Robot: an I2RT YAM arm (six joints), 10 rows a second.
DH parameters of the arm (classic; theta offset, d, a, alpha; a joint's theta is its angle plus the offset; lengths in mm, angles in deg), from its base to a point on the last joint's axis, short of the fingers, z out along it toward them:
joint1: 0 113.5 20 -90
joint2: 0 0 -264 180
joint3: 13.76 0 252.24 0
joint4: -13.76 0 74 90
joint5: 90 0 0 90
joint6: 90 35.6 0 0
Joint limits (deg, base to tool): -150..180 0..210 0..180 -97..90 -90..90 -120..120
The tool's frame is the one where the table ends.
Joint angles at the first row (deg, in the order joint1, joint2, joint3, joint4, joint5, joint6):
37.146, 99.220, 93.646, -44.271, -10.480, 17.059
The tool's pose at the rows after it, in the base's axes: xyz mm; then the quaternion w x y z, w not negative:
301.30 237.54 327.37 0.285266 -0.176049 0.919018 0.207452
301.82 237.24 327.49 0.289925 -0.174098 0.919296 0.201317
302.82 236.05 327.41 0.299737 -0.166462 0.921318 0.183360
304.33 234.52 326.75 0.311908 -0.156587 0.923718 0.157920
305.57 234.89 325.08 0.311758 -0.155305 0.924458 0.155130
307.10 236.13 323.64 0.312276 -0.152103 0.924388 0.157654
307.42 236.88 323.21 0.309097 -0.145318 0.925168 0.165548
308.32 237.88 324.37 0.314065 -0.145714 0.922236 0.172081
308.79 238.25 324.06 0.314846 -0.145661 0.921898 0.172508
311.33 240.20 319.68 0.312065 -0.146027 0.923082 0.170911
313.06 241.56 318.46 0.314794 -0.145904 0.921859 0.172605
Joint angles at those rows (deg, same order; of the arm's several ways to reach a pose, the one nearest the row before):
37.692, 99.219, 93.646, -43.485, -6.044, 18.261
37.692, 99.220, 93.646, -43.353, -5.148, 18.174
37.693, 99.219, 93.645, -43.353, -2.634, 18.196
37.692, 99.308, 93.647, -43.419, 0.798, 18.152
37.649, 99.591, 93.647, -43.310, 1.082, 18.175
37.648, 99.920, 93.648, -42.786, 0.994, 18.589
37.649, 100.027, 93.646, -42.567, 0.361, 19.661
37.648, 100.029, 93.647, -41.649, -0.033, 19.704
37.649, 100.116, 93.647, -41.453, -0.032, 19.705
37.648, 100.859, 93.646, -41.101, -0.033, 19.682
37.649, 101.186, 93.645, -40.380, -0.054, 19.683

